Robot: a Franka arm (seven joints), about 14 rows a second.
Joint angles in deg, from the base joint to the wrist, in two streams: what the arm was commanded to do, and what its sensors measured. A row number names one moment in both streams.
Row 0, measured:
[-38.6 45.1 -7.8 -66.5 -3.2 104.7 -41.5]
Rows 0 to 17, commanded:
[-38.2 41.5 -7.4 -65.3 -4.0 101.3 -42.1]
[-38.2 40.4 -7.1 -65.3 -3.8 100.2 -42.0]
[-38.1 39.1 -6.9 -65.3 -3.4 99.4 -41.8]
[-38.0 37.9 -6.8 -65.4 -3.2 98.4 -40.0]
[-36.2 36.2 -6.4 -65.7 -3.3 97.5 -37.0]
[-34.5 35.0 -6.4 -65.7 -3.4 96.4 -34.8]
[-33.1 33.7 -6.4 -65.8 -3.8 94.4 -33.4]
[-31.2 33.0 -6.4 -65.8 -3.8 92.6 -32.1]
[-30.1 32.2 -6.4 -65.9 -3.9 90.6 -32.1]
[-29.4 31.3 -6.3 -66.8 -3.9 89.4 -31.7]
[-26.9 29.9 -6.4 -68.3 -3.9 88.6 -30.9]
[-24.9 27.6 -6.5 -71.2 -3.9 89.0 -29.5]
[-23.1 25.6 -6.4 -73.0 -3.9 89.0 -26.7]
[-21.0 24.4 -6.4 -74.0 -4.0 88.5 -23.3]
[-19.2 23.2 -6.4 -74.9 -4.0 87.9 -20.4]
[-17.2 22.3 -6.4 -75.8 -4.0 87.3 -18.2]
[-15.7 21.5 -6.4 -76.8 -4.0 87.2 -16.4]
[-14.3 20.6 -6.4 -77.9 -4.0 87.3 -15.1]
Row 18, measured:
[-16.7 24.3 -5.9 -73.2 -3.2 87.3 -18.0]
